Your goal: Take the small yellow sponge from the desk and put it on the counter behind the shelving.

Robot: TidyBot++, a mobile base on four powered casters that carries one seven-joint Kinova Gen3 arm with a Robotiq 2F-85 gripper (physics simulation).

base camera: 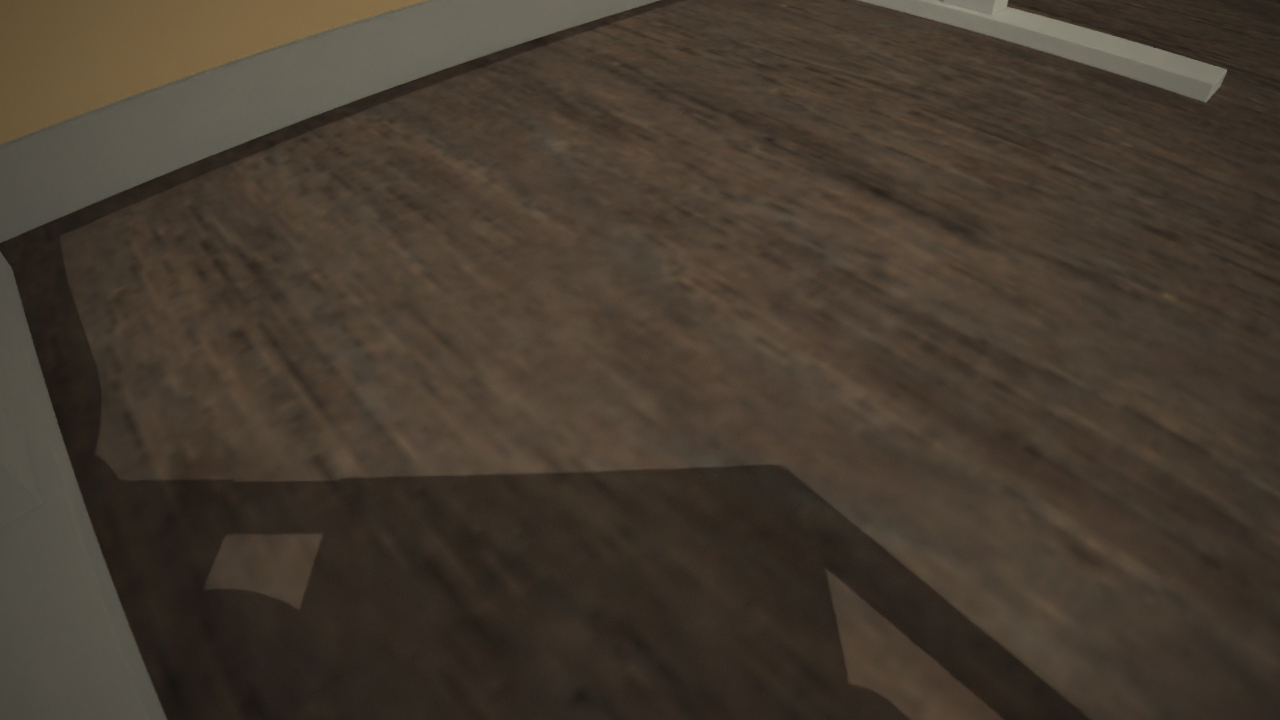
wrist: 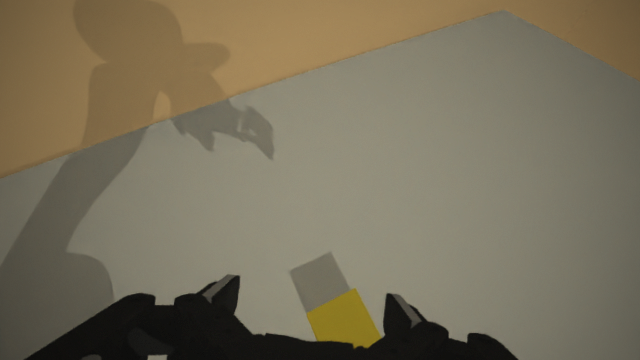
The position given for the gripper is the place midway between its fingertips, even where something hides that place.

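Note:
There's a desk, and you'd find it at point(base camera: 73, 644) and again at point(wrist: 478, 171). A small yellow sponge point(wrist: 345, 319) is there as well, though in the base camera view the sponge is out of frame. And the gripper itself is at point(wrist: 311, 301).

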